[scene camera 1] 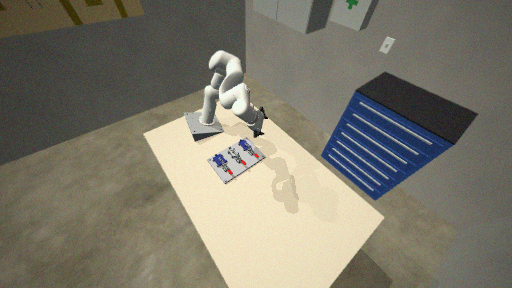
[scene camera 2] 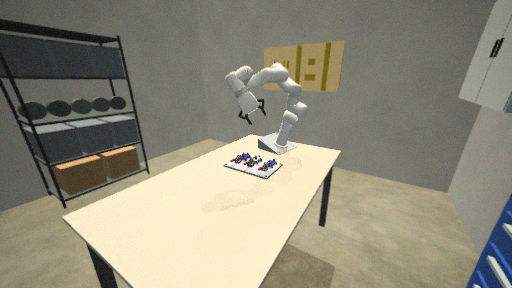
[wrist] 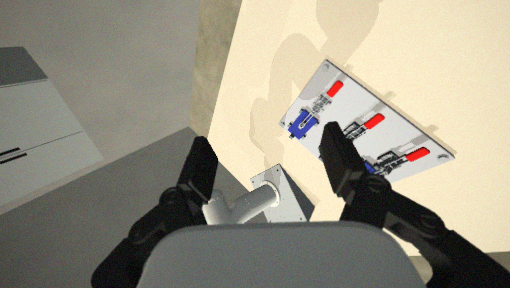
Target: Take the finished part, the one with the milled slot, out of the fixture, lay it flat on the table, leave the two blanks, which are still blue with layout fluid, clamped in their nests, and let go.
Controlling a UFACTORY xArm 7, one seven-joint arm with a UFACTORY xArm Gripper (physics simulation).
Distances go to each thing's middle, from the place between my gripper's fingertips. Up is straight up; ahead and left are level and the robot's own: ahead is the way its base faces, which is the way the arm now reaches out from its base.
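Fixture plate (scene camera 1: 237, 169): 11 cm behind my hand, 13 cm to the right, 36 cm below.
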